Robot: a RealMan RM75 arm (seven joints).
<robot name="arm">
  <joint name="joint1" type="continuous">
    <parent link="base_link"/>
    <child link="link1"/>
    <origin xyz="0 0 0.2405" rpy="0 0 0"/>
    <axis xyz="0 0 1"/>
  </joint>
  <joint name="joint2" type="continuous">
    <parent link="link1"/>
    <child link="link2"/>
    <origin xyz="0 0 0" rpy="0 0 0"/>
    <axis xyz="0 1 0"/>
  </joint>
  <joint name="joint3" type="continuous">
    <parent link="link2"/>
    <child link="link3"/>
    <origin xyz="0 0 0.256" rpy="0 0 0"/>
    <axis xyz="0 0 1"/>
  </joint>
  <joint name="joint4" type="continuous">
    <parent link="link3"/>
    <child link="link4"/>
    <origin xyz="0 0 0" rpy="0 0 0"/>
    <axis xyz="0 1 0"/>
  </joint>
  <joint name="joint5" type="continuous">
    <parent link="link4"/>
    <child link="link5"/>
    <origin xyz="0 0 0.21" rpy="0 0 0"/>
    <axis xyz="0 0 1"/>
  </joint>
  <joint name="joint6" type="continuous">
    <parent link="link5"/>
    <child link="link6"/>
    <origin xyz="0 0 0" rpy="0 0 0"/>
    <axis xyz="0 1 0"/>
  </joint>
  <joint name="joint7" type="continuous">
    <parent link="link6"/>
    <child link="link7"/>
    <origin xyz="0 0 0.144" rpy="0 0 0"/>
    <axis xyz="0 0 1"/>
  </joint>
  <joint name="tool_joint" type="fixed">
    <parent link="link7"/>
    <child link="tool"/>
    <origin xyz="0 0 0" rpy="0 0 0"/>
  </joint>
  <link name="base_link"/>
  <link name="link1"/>
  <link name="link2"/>
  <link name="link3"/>
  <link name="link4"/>
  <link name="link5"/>
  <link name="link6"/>
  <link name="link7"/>
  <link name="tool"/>
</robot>
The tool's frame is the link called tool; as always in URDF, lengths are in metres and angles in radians. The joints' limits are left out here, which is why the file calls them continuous.
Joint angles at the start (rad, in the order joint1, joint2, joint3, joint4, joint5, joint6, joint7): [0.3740, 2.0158, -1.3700, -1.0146, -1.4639, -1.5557, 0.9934]
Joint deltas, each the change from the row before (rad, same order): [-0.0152, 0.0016, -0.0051, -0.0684, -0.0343, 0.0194, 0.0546]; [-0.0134, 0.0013, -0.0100, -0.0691, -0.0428, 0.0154, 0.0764]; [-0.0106, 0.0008, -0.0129, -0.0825, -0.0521, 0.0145, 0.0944]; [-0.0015, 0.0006, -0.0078, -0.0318, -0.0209, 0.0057, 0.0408]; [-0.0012, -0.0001, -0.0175, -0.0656, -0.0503, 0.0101, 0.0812]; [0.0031, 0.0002, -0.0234, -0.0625, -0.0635, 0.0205, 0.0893]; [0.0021, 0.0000, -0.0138, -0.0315, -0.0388, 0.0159, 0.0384]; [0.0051, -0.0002, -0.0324, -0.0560, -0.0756, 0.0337, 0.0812]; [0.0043, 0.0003, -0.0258, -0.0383, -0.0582, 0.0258, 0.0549]
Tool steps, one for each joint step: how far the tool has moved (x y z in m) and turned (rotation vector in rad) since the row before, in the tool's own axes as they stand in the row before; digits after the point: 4 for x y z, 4 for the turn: [-0.0046, -0.0020, 0.0002, -0.0034, 0.0368, -0.0008]; [-0.0045, -0.0007, 0.0010, -0.0120, 0.0424, 0.0178]; [-0.0069, -0.0015, 0.0014, -0.0138, 0.0503, 0.0184]; [-0.0033, -0.0007, 0.0013, -0.0069, 0.0195, 0.0088]; [-0.0064, -0.0011, 0.0026, -0.0151, 0.0477, 0.0117]; [-0.0051, -0.0020, 0.0037, -0.0069, 0.0614, 0.0156]; [-0.0020, -0.0016, 0.0019, 0.0029, 0.0375, -0.0013]; [-0.0038, -0.0029, 0.0044, 0.0099, 0.0705, 0.0043]; [-0.0029, -0.0022, 0.0032, 0.0122, 0.0508, -0.0026]
